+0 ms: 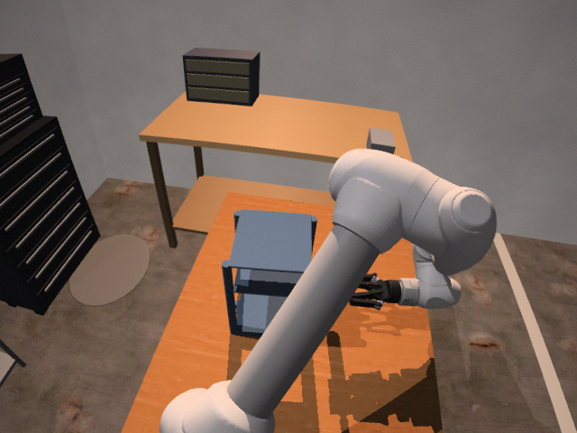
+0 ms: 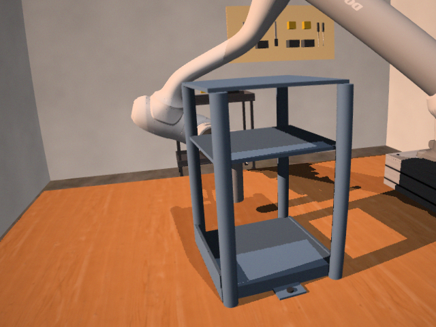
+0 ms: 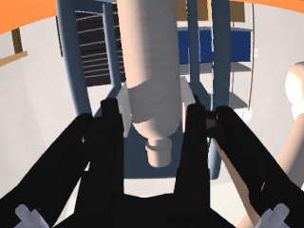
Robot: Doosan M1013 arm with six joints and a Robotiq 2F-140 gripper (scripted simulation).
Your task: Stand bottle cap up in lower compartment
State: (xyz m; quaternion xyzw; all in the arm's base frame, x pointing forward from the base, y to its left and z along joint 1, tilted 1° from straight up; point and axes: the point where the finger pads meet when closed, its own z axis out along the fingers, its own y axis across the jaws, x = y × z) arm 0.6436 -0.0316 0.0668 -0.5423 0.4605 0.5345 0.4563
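Now: hand 20 cm to the right of the shelving unit, 2 cm below it and 2 cm past it. From my hand the other things lie so: grey bottle (right at my hand).
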